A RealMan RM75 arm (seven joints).
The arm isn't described. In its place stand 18 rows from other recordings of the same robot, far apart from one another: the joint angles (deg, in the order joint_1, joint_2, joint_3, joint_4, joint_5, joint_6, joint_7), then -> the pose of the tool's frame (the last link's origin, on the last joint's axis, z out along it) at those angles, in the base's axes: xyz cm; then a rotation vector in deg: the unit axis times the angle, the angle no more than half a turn.
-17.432 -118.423 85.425 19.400 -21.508 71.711 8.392 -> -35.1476 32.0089 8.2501 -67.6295 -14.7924 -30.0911
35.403 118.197 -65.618 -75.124 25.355 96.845 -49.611 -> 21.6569 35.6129 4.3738 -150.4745 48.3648 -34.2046
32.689 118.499 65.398 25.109 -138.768 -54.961 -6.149 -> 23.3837 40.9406 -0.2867 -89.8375 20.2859 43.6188
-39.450 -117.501 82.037 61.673 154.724 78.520 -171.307 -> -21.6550 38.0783 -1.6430 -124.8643 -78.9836 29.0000
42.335 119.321 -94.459 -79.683 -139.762 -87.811 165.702 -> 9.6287 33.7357 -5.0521 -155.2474 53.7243 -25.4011
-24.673 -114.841 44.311 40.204 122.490 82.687 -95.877 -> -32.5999 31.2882 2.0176 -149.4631 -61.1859 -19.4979
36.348 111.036 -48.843 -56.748 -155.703 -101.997 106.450 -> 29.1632 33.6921 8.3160 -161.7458 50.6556 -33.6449
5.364 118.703 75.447 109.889 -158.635 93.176 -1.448 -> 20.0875 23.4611 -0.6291 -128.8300 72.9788 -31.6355
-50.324 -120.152 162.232 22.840 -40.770 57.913 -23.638 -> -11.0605 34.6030 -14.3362 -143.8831 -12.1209 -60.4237
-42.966 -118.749 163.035 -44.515 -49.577 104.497 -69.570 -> -25.6979 35.5154 10.2593 -125.8469 -23.2060 -60.0075
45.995 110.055 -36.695 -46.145 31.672 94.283 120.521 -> 24.6356 39.2836 7.7272 72.2267 160.4200 21.4814
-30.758 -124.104 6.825 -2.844 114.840 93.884 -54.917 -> -21.9341 27.1470 -8.4055 -127.9472 -51.3179 -89.5031
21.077 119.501 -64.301 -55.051 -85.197 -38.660 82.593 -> 26.8281 40.4451 5.7595 -112.7311 35.4656 30.7439
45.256 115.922 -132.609 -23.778 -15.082 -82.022 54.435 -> 10.9704 30.3697 -9.6889 156.3516 -8.5733 -74.6386
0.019 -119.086 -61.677 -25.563 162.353 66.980 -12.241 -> -35.0523 22.0397 -3.8217 -96.0924 -37.2627 -41.2929
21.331 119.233 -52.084 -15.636 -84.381 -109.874 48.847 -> 25.2341 23.5027 -2.1173 -143.6011 17.7635 84.4959
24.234 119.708 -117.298 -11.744 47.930 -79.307 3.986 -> 31.2787 33.1036 3.3242 -74.0495 21.7742 47.9539
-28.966 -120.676 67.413 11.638 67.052 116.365 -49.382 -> -19.9868 24.5880 -2.6249 -143.3141 -10.1671 -103.7336
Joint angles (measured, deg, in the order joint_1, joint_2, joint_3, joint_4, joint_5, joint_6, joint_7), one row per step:
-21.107, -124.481, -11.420, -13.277, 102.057, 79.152, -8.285
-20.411, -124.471, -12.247, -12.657, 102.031, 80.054, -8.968
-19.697, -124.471, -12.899, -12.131, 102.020, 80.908, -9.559
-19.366, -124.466, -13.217, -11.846, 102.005, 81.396, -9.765
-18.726, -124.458, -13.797, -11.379, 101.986, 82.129, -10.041
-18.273, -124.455, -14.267, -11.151, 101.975, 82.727, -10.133
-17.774, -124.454, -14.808, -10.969, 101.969, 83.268, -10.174
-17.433, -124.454, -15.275, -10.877, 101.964, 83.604, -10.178
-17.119, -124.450, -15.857, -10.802, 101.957, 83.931, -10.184
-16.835, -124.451, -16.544, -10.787, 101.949, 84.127, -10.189
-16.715, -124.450, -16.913, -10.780, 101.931, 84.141, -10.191
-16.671, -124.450, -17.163, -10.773, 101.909, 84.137, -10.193
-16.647, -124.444, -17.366, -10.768, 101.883, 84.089, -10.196
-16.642, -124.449, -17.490, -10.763, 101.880, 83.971, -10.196
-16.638, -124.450, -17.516, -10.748, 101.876, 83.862, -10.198
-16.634, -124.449, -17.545, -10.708, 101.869, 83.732, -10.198
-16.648, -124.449, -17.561, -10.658, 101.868, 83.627, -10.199
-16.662, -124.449, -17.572, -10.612, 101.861, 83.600, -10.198
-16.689, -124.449, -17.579, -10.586, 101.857, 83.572, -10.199
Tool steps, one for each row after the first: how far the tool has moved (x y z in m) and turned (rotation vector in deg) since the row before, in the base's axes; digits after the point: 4 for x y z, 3 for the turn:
-0.0049, -0.0023, 0.0050, 1.235, -0.542, 0.746
-0.0044, -0.0029, 0.0042, 1.057, -0.460, 0.648
-0.0021, -0.0014, 0.0023, 0.599, -0.124, 0.251
-0.0040, -0.0028, 0.0038, 0.991, -0.128, 0.576
-0.0024, -0.0020, 0.0027, 0.804, -0.110, 0.357
-0.0026, -0.0023, 0.0026, 0.821, -0.101, 0.468
-0.0019, -0.0015, 0.0019, 0.615, -0.089, 0.392
-0.0019, -0.0012, 0.0021, 0.700, -0.124, 0.434
-0.0019, -0.0010, 0.0019, 0.684, -0.186, 0.543
-0.0011, -0.0003, 0.0009, 0.314, -0.088, 0.333
-0.0006, 0.0000, 0.0006, 0.210, -0.060, 0.205
-0.0006, 0.0001, 0.0005, 0.146, -0.041, 0.192
-0.0004, 0.0001, 0.0001, 0.016, -0.017, 0.162
-0.0003, 0.0000, -0.0001, -0.052, 0.017, 0.102
-0.0004, 0.0000, -0.0001, -0.059, 0.045, 0.127
-0.0003, 0.0001, 0.0000, -0.055, 0.055, 0.082
-0.0002, 0.0001, 0.0001, 0.000, 0.044, 0.028
0.0000, 0.0002, 0.0000, -0.009, 0.024, 0.006

